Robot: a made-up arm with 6 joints.
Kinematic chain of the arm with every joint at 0, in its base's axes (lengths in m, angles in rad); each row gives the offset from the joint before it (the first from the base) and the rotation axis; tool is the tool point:
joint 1: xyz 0 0 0.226 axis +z
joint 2: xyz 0 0.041 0 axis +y
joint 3: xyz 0 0 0.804 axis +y
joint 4: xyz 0 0 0.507 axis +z
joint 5: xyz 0 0 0 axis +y
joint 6: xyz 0 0 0.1 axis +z
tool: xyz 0 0 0
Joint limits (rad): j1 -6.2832..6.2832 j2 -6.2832..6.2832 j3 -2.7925..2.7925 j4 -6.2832..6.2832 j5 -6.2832..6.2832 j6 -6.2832..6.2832
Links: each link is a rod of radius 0.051 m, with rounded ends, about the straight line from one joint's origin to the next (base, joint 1, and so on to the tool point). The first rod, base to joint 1, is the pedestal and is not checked.
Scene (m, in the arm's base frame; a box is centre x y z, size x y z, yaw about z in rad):
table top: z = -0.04
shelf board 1: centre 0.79 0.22 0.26 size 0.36 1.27 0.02 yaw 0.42
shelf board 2: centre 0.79 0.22 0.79 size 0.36 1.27 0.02 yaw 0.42
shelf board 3: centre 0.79 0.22 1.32 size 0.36 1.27 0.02 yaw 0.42
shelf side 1: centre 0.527 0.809 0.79 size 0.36 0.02 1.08 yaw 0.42
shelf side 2: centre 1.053 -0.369 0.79 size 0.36 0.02 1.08 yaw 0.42
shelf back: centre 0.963 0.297 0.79 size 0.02 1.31 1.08 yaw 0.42
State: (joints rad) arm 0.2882 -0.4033 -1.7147 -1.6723 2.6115 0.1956
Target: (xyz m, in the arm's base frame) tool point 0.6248 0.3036 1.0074
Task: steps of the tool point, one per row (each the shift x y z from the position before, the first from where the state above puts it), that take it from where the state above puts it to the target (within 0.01 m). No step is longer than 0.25 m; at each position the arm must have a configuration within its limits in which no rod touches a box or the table.
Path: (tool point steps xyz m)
1: -0.0384 0.1675 0.0860
2: 0.0206 0.1707 0.0900
3: 0.0769 0.1513 0.0905
4: 0.1218 0.1119 0.0883
5: 0.1480 0.0586 0.0829
6: 0.1513 -0.0001 0.0748
7: 0.1366 0.0781 -0.0447
8: 0.1668 0.0294 -0.0475
9: 0.1782 -0.0289 -0.0500
10: 0.1680 -0.0898 -0.0518
11: 0.1368 -0.1451 -0.0533

